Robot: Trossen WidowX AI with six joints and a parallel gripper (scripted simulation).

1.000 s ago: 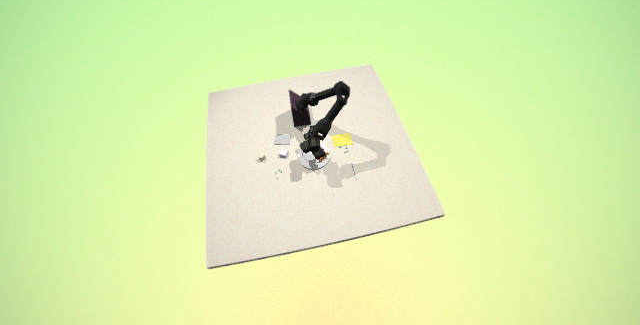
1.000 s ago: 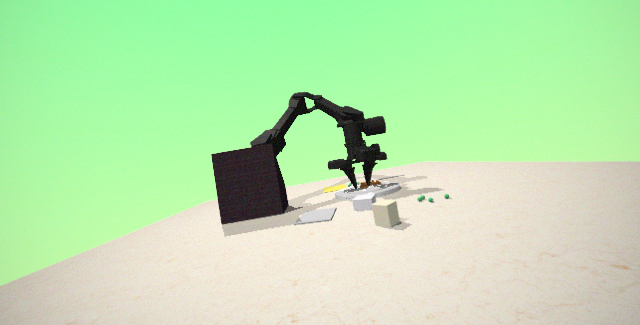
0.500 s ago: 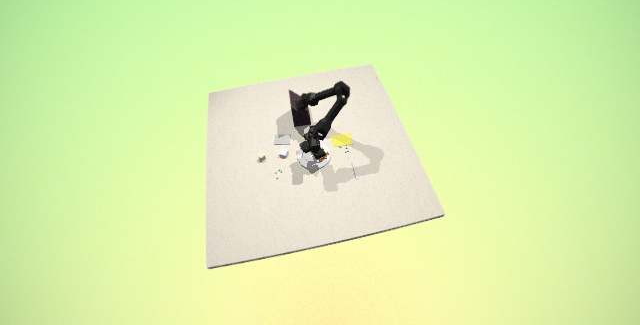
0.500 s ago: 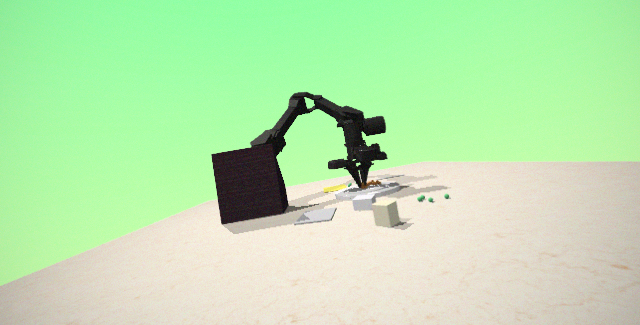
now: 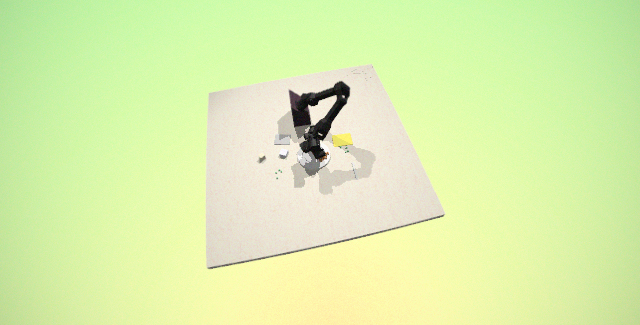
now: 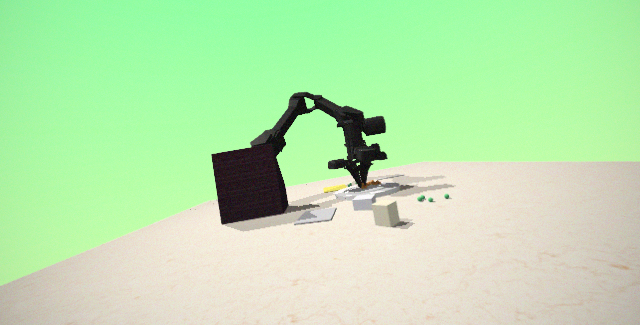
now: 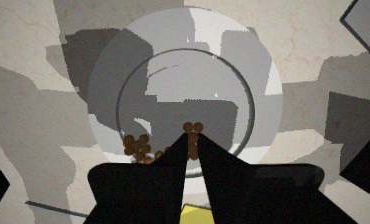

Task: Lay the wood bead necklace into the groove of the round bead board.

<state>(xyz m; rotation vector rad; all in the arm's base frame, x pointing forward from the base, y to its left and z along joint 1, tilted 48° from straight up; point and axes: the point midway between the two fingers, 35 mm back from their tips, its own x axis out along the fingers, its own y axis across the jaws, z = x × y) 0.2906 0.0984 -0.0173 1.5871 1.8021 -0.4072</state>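
My gripper tip is 1 cm to the left of the round white bead board, 1 cm short of it and 1 cm above it. Also, from my gripper tip: thin white strip: 22 cm to the left, 16 cm ahead, 1 cm below; then yellow card: 18 cm to the left, 8 cm behind, 1 cm below; then grey flat plate: 19 cm to the right, 15 cm behind, 1 cm below.
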